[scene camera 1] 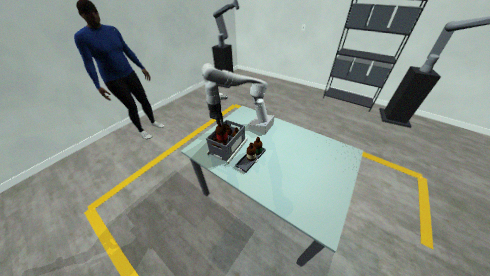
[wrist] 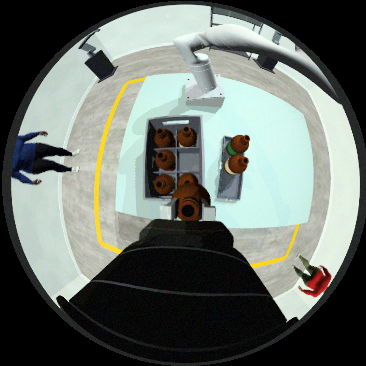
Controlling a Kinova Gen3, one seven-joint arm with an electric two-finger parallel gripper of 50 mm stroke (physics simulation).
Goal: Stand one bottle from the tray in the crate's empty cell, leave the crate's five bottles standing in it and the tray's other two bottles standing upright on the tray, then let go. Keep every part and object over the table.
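Seen in the pictures: gripper, fingertip midpoint: (scene camera 1: 220,123) (wrist: 188,205); arm's base, link origin: (scene camera 1: 263,120) (wrist: 207,84).
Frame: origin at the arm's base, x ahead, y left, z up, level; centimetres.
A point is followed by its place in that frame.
The grey crate (scene camera 1: 217,150) @(y -17.7, x 52.2, z 0.9 cm) (wrist: 201,145) @(y -8.1, x 36.6, z 9.5 cm) holds five brown bottles, three in its left column in the wrist view and two in its right column. The empty cell (wrist: 189,161) @(y -12.1, x 38.4, z -7.1 cm) is the middle one of the right column. My gripper (scene camera 1: 220,123) @(y -12.4, x 50.6, z 27.2 cm) (wrist: 188,205) @(y -12.4, x 50.6, z 27.2 cm) is shut on a brown bottle with a red label (scene camera 1: 221,134) @(y -10.1, x 53.9, z 21.3 cm) (wrist: 189,194) @(y -12.2, x 49.1, z 25.6 cm), upright above the crate's near end in the wrist view and partly hiding the near right bottle. A green-labelled bottle (scene camera 1: 258,145) @(y 9.7, x 36.0, z 2.9 cm) (wrist: 240,143) @(y 6.9, x 34.5, z 4.5 cm) and a cream-labelled bottle (scene camera 1: 251,151) @(y 7.4, x 44.1, z 3.0 cm) (wrist: 238,164) @(y 4.7, x 42.3, z 5.1 cm) stand upright on the dark tray (scene camera 1: 243,165) @(y 3.9, x 51.1, z -7.3 cm) (wrist: 229,189) @(y 4.5, x 51.6, z -7.4 cm).
The crate and tray stand on the pale table (scene camera 1: 310,175) @(y 52.1, x 39.0, z -7.9 cm) (wrist: 275,165) @(y 33.2, x 41.5, z -7.9 cm), side by side with a narrow gap. The arm's base (scene camera 1: 262,125) @(y 2.5, x 8.5, z 0.6 cm) (wrist: 205,97) @(y -2.3, x 9.1, z -0.6 cm) stands on the table beyond the crate. A person in blue (scene camera 1: 107,52) (wrist: 31,157) stands off the table.
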